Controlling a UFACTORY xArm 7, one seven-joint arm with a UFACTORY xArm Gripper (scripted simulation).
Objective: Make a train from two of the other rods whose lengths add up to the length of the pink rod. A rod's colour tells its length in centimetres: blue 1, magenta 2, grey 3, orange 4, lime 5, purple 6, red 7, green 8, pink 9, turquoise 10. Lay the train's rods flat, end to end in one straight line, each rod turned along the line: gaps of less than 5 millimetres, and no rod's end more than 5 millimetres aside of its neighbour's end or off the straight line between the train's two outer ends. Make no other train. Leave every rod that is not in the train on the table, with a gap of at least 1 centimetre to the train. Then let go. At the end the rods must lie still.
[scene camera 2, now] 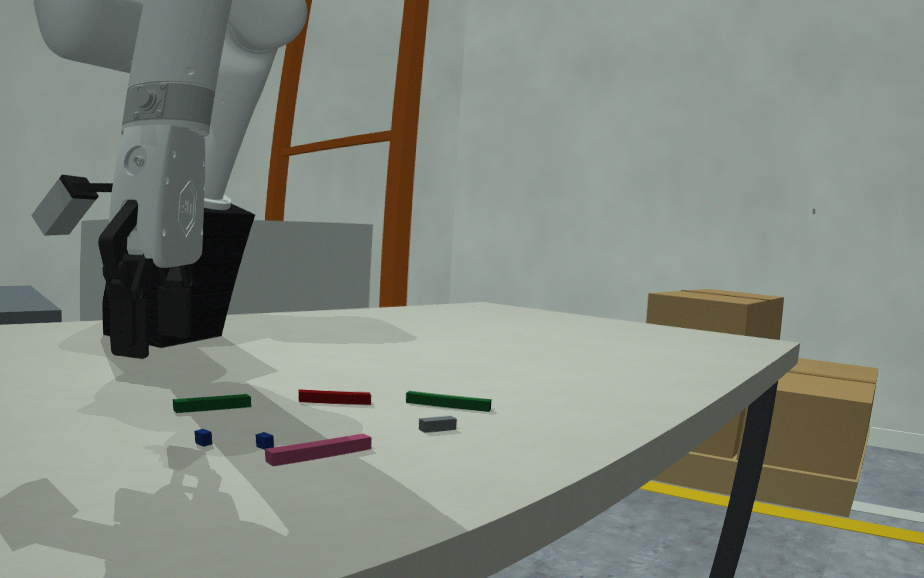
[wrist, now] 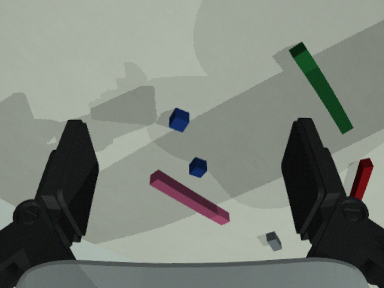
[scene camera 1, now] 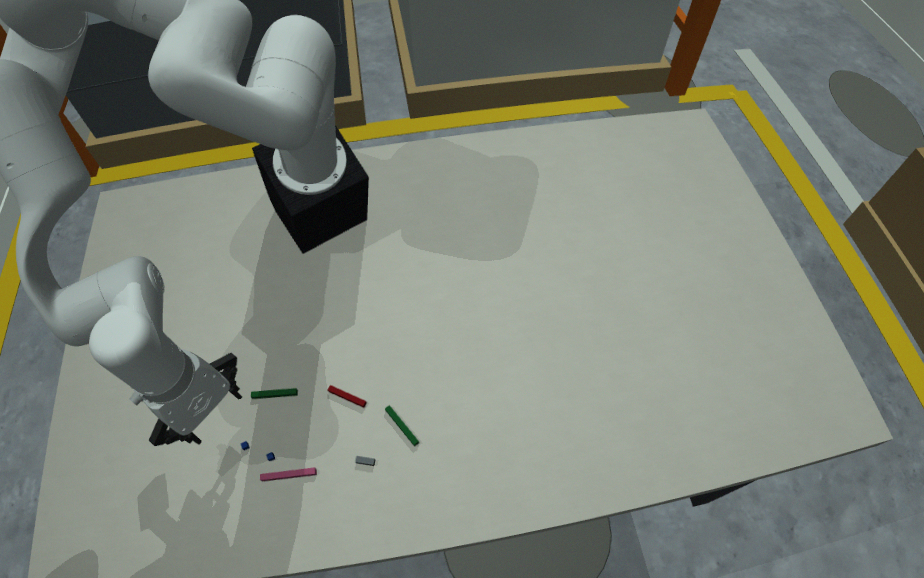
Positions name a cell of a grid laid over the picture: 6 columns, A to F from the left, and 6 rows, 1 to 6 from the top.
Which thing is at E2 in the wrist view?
A green rod.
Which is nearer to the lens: the red rod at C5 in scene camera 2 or the pink rod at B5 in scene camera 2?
The pink rod.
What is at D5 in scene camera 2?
A green rod.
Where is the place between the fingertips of my gripper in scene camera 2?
At B4
